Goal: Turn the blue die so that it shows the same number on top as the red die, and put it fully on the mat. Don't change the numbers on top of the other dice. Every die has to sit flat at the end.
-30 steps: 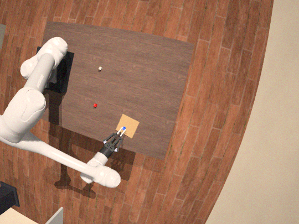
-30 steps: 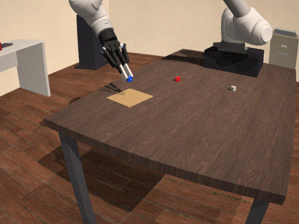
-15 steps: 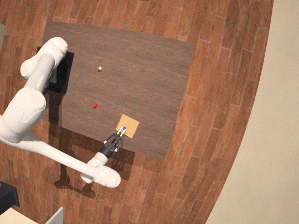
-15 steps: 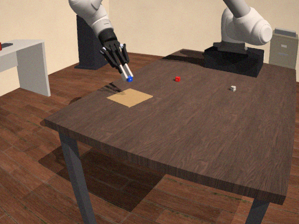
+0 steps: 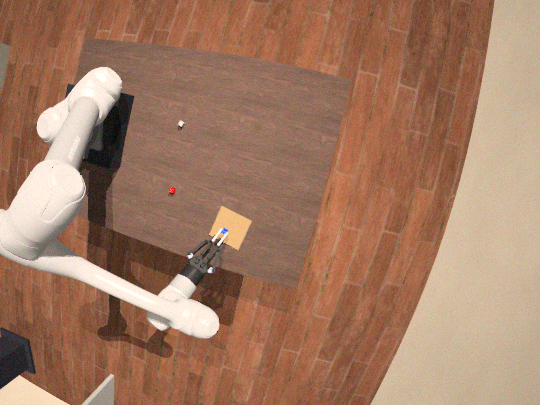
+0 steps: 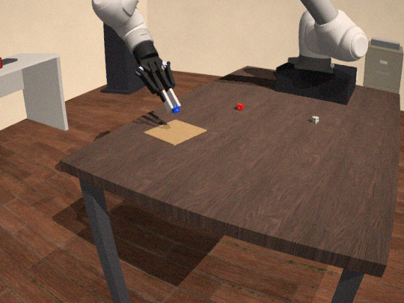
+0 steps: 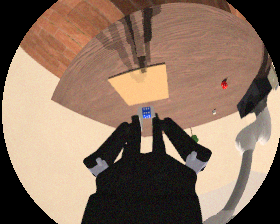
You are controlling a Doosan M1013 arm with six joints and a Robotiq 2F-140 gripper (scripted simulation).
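Right now the tan mat is 2 cm ahead of my hand, 2 cm to the left of it and 10 cm below it. The rest, counted from my hand: blue die: 1 cm ahead, 2 cm to the left, 2 cm below; then white die: 23 cm behind, 43 cm to the left, 9 cm below; then red die: 25 cm behind, 15 cm to the left, 9 cm below.
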